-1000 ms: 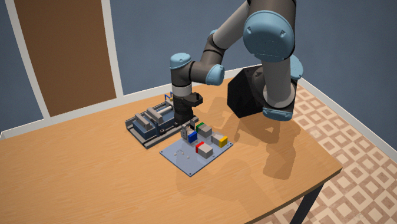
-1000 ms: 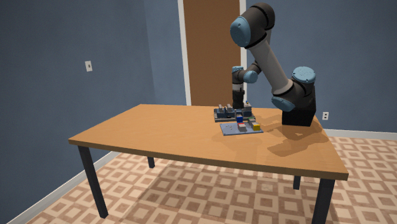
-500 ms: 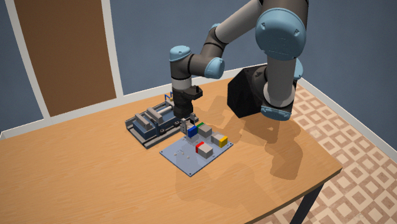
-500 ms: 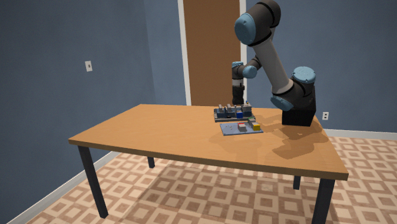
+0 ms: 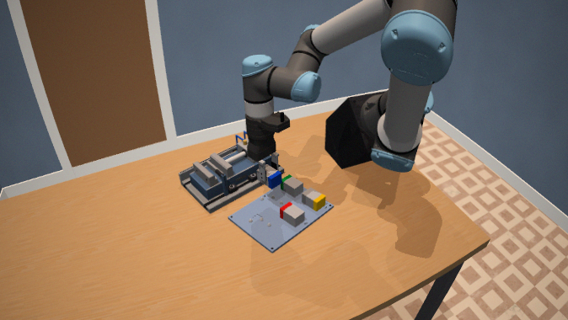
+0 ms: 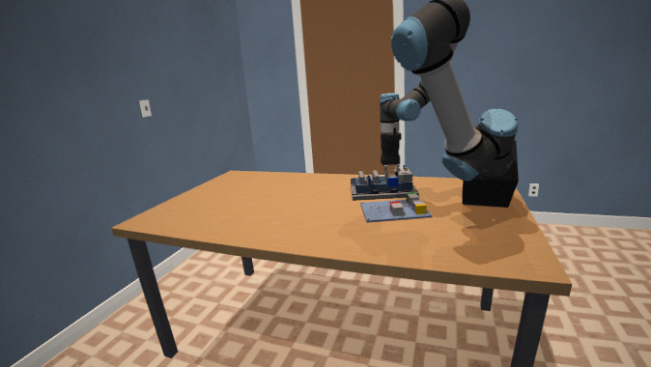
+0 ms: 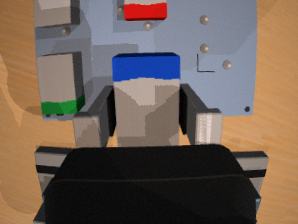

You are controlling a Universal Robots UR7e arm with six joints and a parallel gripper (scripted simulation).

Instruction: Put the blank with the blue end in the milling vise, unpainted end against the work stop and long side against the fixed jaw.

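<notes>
My gripper is now 130 mm above the grey plate, 40 mm to the right of it and 10 mm past it. From my hand the other things lie so: green-ended blank 110 mm below, 90 mm behind, 20 mm to the right; blue-ended blank 20 mm below; red-ended blank 110 mm below, 90 mm to the left, 20 mm behind.
</notes>
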